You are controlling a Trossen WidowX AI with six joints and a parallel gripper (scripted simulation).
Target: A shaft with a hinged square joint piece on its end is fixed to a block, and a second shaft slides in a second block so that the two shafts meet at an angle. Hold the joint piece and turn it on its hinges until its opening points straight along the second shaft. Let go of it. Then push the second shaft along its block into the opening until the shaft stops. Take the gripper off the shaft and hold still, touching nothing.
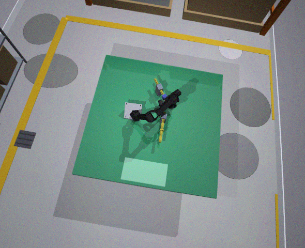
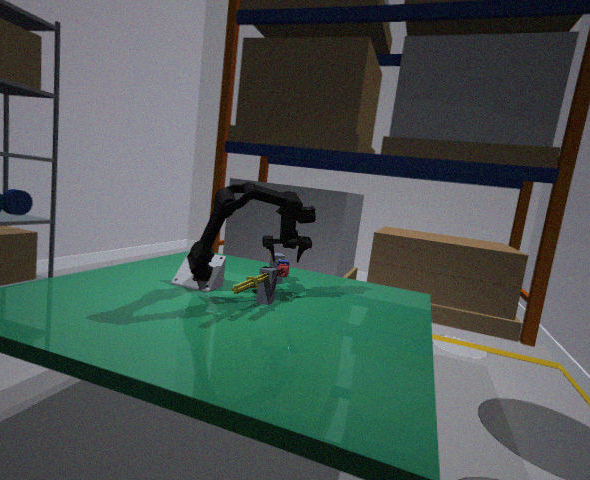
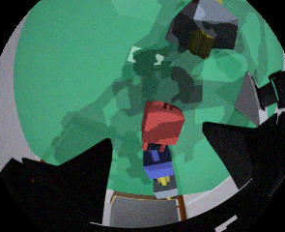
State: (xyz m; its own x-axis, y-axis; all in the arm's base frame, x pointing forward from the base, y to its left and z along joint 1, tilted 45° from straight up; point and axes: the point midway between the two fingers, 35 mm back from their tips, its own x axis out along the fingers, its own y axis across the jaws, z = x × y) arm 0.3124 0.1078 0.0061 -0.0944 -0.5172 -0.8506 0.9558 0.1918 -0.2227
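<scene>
Right now my gripper tip is 40 mm above the red square joint piece, 10 mm to the right of it and 10 mm past it.
</scene>
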